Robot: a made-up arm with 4 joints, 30 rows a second.
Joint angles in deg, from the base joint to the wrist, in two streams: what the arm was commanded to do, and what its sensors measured. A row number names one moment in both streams.
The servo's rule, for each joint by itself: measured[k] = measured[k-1] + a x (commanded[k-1-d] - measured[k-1]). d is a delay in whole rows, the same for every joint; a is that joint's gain. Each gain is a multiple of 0.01, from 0.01 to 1. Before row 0 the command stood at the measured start. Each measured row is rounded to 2 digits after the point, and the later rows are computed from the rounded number. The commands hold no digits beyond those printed.
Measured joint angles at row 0:
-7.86 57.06 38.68 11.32
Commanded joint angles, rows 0 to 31:
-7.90 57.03 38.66 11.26
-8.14 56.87 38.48 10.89
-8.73 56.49 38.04 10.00
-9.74 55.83 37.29 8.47
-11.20 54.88 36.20 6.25
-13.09 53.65 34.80 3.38
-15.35 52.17 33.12 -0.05
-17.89 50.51 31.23 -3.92
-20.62 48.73 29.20 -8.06
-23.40 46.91 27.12 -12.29
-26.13 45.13 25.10 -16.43
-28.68 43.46 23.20 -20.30
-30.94 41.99 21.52 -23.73
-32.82 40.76 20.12 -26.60
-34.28 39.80 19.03 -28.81
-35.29 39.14 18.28 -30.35
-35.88 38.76 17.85 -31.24
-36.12 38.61 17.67 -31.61
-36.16 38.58 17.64 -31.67
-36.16 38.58 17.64 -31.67
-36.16 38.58 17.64 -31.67
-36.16 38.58 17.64 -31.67
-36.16 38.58 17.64 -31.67
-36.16 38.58 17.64 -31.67
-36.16 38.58 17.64 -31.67
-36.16 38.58 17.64 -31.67
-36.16 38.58 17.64 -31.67
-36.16 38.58 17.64 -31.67
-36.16 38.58 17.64 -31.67
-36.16 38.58 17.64 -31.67
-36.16 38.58 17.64 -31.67
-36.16 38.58 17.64 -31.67
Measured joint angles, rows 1 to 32:
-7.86 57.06 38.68 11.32
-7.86 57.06 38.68 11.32
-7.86 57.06 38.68 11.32
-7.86 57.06 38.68 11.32
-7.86 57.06 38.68 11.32
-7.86 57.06 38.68 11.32
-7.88 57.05 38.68 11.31
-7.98 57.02 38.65 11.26
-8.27 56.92 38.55 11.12
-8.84 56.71 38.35 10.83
-9.76 56.36 38.01 10.33
-11.06 55.85 37.50 9.57
-12.73 55.15 36.80 8.51
-14.74 54.27 35.91 7.14
-17.03 53.22 34.84 5.47
-19.51 52.02 33.60 3.52
-22.09 50.71 32.24 1.33
-24.66 49.33 30.79 -1.05
-27.11 47.94 29.31 -3.54
-29.34 46.58 27.84 -6.08
-31.27 45.29 26.43 -8.58
-32.84 44.12 25.13 -10.97
-34.03 43.10 23.97 -13.20
-34.85 42.25 22.96 -15.23
-35.36 41.55 22.11 -17.04
-35.67 40.99 21.39 -18.65
-35.86 40.53 20.79 -20.08
-35.98 40.16 20.29 -21.35
-36.05 39.86 19.87 -22.49
-36.09 39.62 19.51 -23.50
-36.12 39.42 19.21 -24.40
-36.14 39.26 18.96 -25.20
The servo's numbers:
d 6
a 0.39 0.19 0.16 0.11

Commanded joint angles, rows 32 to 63:
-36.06 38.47 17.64 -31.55
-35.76 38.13 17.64 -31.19
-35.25 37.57 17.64 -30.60
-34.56 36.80 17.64 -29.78
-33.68 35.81 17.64 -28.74
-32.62 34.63 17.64 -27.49
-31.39 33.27 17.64 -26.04
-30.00 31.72 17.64 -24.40
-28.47 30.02 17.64 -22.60
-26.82 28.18 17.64 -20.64
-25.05 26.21 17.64 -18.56
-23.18 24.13 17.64 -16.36
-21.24 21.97 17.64 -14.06
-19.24 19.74 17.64 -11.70
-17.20 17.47 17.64 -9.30
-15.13 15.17 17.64 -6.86
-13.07 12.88 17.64 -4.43
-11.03 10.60 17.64 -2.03
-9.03 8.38 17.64 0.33
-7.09 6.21 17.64 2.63
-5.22 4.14 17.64 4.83
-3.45 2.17 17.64 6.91
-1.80 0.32 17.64 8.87
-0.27 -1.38 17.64 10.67
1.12 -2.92 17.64 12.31
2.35 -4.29 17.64 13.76
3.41 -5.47 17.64 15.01
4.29 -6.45 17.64 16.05
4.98 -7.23 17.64 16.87
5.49 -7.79 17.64 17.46
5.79 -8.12 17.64 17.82
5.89 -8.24 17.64 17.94
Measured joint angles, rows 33 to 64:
-36.15 39.13 18.75 -25.91
-36.15 39.03 18.57 -26.54
-36.15 38.94 18.42 -27.10
-36.15 38.87 18.30 -27.60
-36.15 38.81 18.19 -28.05
-36.15 38.77 18.10 -28.45
-36.11 38.71 18.03 -28.79
-35.97 38.60 17.97 -29.05
-35.69 38.40 17.92 -29.22
-35.25 38.10 17.88 -29.28
-34.64 37.66 17.84 -29.22
-33.85 37.08 17.81 -29.03
-32.89 36.36 17.78 -28.70
-31.76 35.48 17.76 -28.23
-30.48 34.44 17.74 -27.61
-29.05 33.25 17.72 -26.84
-27.49 31.91 17.71 -25.93
-25.81 30.43 17.70 -24.88
-24.03 28.82 17.69 -23.69
-22.16 27.09 17.68 -22.37
-20.23 25.26 17.67 -20.93
-18.24 23.34 17.67 -19.38
-16.22 21.35 17.67 -17.74
-14.20 19.31 17.67 -16.01
-12.18 17.23 17.67 -14.21
-10.19 15.14 17.67 -12.36
-8.25 13.05 17.67 -10.47
-6.38 10.98 17.67 -8.56
-4.59 8.95 17.67 -6.64
-2.91 6.99 17.67 -4.74
-1.34 5.11 17.67 -2.86
0.10 3.32 17.67 -1.03

